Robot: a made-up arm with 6 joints.
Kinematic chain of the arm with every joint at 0, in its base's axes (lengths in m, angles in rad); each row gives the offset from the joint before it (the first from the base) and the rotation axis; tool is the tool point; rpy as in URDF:
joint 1: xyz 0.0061 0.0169 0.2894 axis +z
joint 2: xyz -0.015 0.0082 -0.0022 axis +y
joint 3: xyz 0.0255 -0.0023 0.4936 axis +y
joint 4: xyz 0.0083 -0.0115 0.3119 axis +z
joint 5: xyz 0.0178 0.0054 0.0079 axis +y
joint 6: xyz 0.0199 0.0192 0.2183 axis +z
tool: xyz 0.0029 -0.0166 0.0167 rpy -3.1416 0 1.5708
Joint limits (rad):
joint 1: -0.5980..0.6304
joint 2: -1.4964..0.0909
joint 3: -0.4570..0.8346
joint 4: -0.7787..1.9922
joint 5: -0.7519..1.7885
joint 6: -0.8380..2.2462
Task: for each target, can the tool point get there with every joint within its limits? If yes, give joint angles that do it. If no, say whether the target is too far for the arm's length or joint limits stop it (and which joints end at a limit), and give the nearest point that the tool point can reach.
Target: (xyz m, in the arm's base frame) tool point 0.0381 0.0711 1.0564
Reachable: yes | joints -0.0121 -0.4324 0.3515 0.1922 1.5620 0.5590
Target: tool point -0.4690 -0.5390 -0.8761
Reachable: no: too far | nearest point -0.7217 -0.5466 0.0462 | short by 0.956 m
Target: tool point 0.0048 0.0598 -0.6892
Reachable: no: joint limits stop it (at a limit: joint 1, joint 2, joint 3, joint 4, joint 5, joint 6) | nearest point -0.4444 0.5642 0.1451 | short by 1.073 m
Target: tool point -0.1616 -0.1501 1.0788
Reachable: yes | joints 0.3410 -0.6199 0.0984 -0.4864 1.5343 1.4844
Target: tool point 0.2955 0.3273 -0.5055
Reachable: no: joint limits stop it (at a limit: joint 1, joint 2, joint 3, joint 4, joint 5, joint 6) | nearest point -0.4444 0.5642 0.1451 | short by 1.013 m
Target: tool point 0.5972 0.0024 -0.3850
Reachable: no: joint limits stop it (at a limit: joint 2, joint 3, joint 5) | nearest point 0.3992 0.0073 0.7178 | short by 1.120 m
